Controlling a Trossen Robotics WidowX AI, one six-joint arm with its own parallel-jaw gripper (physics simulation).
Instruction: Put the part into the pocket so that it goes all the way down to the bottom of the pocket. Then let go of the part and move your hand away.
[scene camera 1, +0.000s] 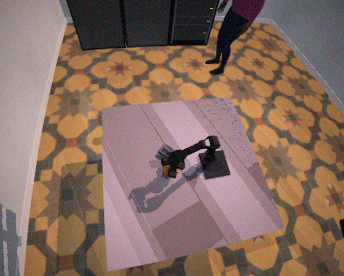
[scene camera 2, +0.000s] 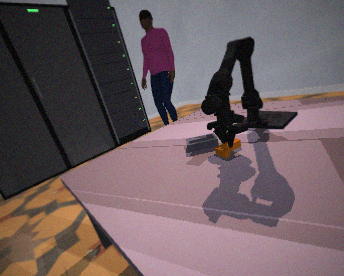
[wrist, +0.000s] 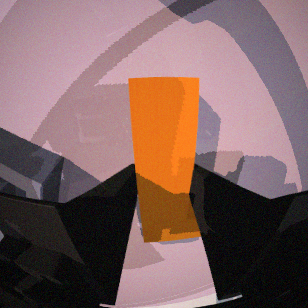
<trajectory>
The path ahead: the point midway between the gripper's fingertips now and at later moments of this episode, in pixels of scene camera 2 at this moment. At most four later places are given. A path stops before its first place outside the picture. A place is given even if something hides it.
The gripper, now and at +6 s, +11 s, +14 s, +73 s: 228, 146; 226, 131; 226, 131; 226, 131; 238, 141
</trajectory>
